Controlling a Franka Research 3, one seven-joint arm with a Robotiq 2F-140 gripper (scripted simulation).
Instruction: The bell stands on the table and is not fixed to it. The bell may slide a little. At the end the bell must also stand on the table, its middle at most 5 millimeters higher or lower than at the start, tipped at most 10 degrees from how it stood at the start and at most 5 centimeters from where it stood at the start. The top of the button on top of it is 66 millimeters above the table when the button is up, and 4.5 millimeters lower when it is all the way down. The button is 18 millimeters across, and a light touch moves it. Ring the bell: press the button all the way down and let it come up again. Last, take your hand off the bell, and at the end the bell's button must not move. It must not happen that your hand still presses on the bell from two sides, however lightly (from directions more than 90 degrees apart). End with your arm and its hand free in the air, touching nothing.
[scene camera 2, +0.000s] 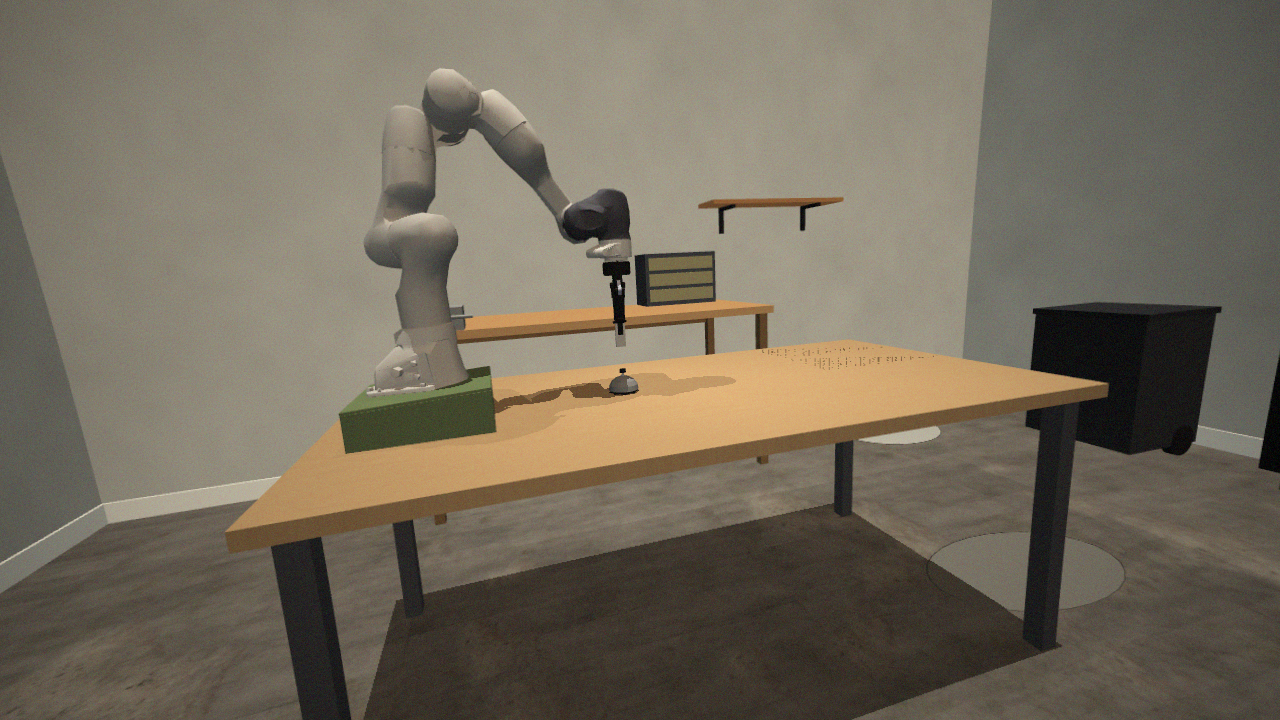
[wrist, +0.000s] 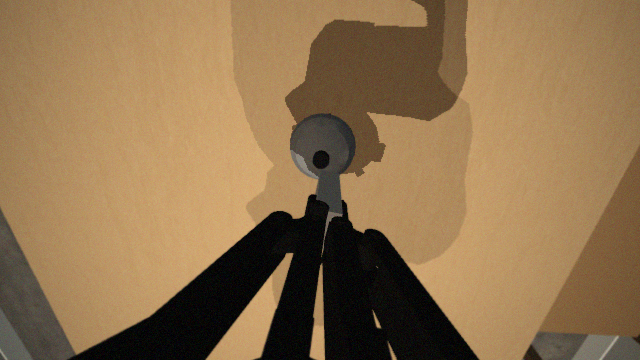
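The gripper (scene camera 2: 621, 346) (wrist: 326, 186) can be seen, and so can a grey dome bell (wrist: 326, 132).
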